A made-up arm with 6 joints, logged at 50 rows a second.
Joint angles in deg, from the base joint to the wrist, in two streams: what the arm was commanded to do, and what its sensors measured. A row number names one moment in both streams.
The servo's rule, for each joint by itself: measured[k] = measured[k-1] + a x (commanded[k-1-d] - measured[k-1]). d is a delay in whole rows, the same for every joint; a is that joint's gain. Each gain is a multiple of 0.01, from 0.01 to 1. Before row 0 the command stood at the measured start. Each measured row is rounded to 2 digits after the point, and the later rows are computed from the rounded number. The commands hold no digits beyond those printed.
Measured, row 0:
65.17 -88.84 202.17 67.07 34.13 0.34
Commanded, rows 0 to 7:
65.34 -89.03 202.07 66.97 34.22 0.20
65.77 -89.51 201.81 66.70 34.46 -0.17
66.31 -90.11 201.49 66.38 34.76 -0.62
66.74 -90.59 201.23 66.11 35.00 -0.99
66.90 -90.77 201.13 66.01 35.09 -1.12
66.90 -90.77 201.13 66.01 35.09 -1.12
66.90 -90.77 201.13 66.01 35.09 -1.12
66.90 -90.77 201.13 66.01 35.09 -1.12
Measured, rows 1 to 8:
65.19 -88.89 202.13 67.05 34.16 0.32
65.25 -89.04 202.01 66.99 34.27 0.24
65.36 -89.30 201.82 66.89 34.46 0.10
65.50 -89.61 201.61 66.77 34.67 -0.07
65.64 -89.89 201.44 66.65 34.83 -0.24
65.77 -90.10 201.33 66.55 34.93 -0.38
65.88 -90.26 201.26 66.46 34.99 -0.50
65.98 -90.38 201.21 66.39 35.03 -0.60
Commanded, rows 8 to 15:
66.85 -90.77 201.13 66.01 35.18 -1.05
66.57 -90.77 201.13 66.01 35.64 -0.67
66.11 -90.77 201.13 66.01 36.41 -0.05
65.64 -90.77 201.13 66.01 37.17 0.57
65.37 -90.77 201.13 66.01 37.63 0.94
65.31 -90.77 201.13 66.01 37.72 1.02
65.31 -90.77 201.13 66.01 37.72 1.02
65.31 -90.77 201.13 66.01 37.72 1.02
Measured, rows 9 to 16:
66.07 -90.47 201.18 66.33 35.09 -0.67
66.12 -90.54 201.16 66.28 35.30 -0.67
66.12 -90.60 201.15 66.24 35.72 -0.57
66.07 -90.64 201.14 66.20 36.27 -0.39
66.00 -90.67 201.14 66.17 36.79 -0.18
65.93 -90.69 201.14 66.14 37.14 0.01
65.87 -90.71 201.14 66.12 37.36 0.17
65.81 -90.72 201.14 66.10 37.50 0.31

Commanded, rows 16 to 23:
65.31 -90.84 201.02 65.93 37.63 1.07
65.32 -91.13 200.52 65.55 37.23 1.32
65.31 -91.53 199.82 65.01 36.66 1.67
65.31 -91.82 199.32 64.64 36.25 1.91
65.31 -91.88 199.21 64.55 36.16 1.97
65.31 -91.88 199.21 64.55 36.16 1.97
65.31 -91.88 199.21 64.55 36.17 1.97
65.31 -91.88 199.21 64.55 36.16 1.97
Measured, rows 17 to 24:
65.76 -90.75 201.10 66.07 37.55 0.43
65.72 -90.84 200.89 65.99 37.43 0.57
65.68 -91.01 200.50 65.83 37.14 0.75
65.64 -91.20 200.08 65.64 36.80 0.94
65.61 -91.36 199.77 65.47 36.56 1.10
65.58 -91.48 199.57 65.32 36.41 1.24
65.55 -91.58 199.44 65.20 36.32 1.36
65.53 -91.65 199.36 65.10 36.26 1.46

